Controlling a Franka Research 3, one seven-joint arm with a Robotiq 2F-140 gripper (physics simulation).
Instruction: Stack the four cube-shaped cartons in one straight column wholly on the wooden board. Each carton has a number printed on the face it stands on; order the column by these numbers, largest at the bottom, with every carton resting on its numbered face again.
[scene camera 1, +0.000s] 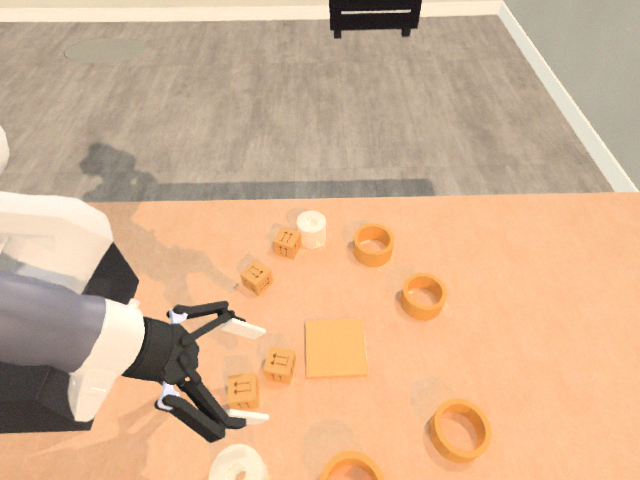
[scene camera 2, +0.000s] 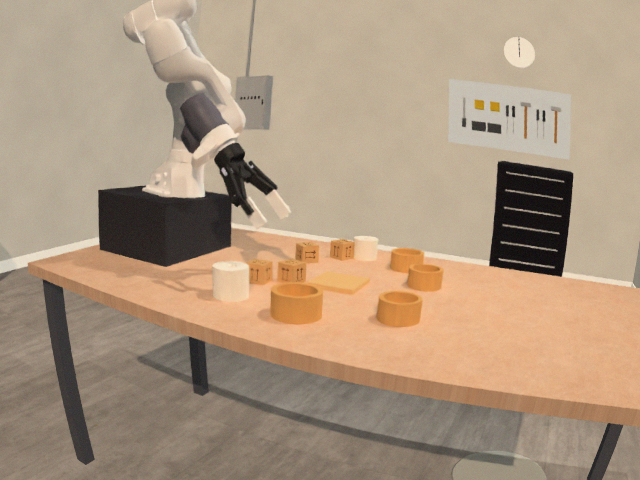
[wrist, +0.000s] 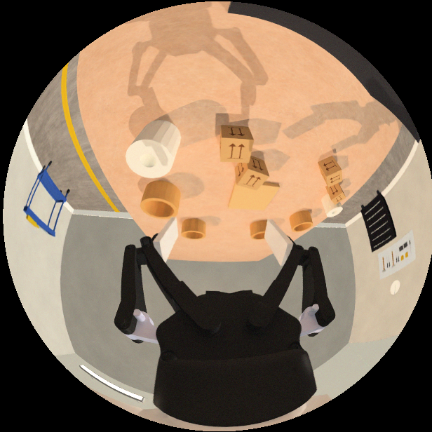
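Observation:
The wooden board (scene camera 1: 336, 348) (scene camera 2: 341, 282) (wrist: 245, 196) lies flat with no carton on it. One carton (scene camera 1: 243, 391) (scene camera 2: 260, 271) (wrist: 236, 143) and a second carton (scene camera 1: 279, 364) (scene camera 2: 292, 270) (wrist: 252, 172) stand close together, left of the board in scene camera 1. A third carton (scene camera 1: 256, 277) (scene camera 2: 307, 252) (wrist: 330, 171) stands farther back. The fourth carton (scene camera 1: 287, 242) (scene camera 2: 342, 249) (wrist: 335, 192) stands by a white cylinder. The numbered undersides are hidden. My gripper (scene camera 1: 255, 373) (scene camera 2: 272, 214) (wrist: 221, 227) is wide open and empty, tilted above the table on the robot's side.
One white cylinder (scene camera 1: 311, 229) (scene camera 2: 366, 248) (wrist: 332, 206) touches or nearly touches the fourth carton. Another white cylinder (scene camera 1: 237, 463) (scene camera 2: 230, 281) (wrist: 153, 149) stands near the first carton. Several orange rings, including one (scene camera 1: 459, 430) (scene camera 2: 399, 308) and another (scene camera 1: 423, 296) (scene camera 2: 424, 277), stand around the board.

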